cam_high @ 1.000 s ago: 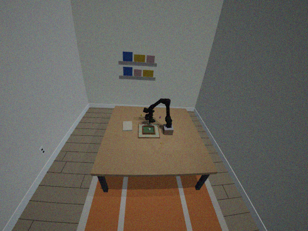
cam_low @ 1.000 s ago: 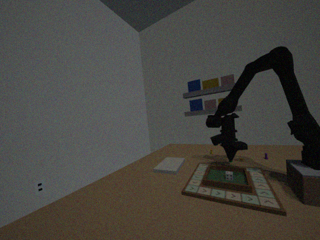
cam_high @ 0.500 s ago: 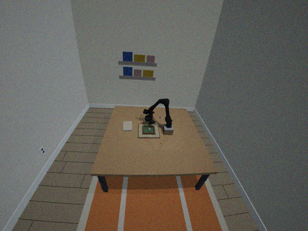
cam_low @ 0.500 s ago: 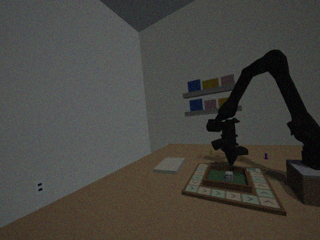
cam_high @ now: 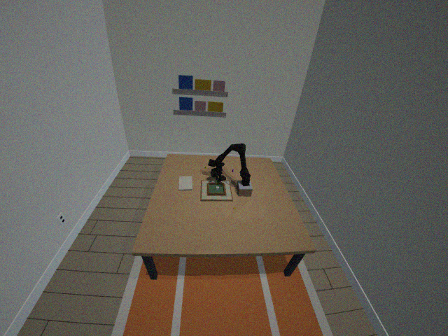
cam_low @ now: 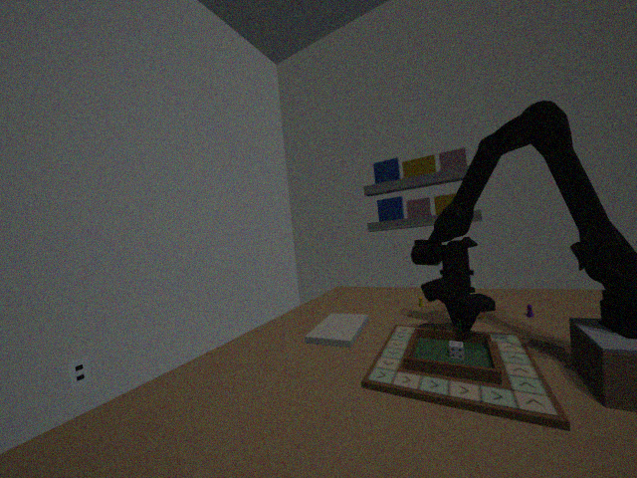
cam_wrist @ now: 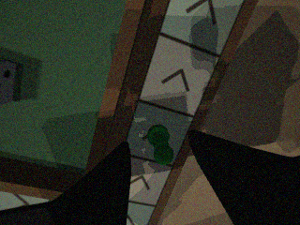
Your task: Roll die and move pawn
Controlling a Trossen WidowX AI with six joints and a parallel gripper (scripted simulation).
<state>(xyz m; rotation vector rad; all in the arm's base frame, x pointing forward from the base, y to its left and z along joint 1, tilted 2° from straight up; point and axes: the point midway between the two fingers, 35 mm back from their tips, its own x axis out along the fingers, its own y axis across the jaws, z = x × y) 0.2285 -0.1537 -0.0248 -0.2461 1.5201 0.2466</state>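
The green pawn lies right at my gripper tip. The rest, counted from my gripper tip: green tray floor 4 cm ahead, 11 cm to the left, 2 cm below; white die 3 cm ahead, 11 cm to the left; purple pawn 20 cm behind, 17 cm to the right, 1 cm below.
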